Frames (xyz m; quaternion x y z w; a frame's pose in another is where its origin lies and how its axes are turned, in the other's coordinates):
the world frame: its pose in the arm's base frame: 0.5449 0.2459 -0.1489 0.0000 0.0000 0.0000 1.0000
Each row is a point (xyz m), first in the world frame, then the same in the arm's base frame.
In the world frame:
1: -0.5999 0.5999 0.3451
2: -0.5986 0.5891 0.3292
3: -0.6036 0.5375 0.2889
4: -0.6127 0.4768 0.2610
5: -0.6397 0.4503 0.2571
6: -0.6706 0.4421 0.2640
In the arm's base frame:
1: -0.0550 0.8458 0.1962
2: -0.0537 0.8350 0.1803
3: -0.0587 0.7834 0.1400
4: -0.0678 0.7227 0.1121
5: -0.0948 0.6962 0.1082
6: -0.1257 0.6880 0.1151

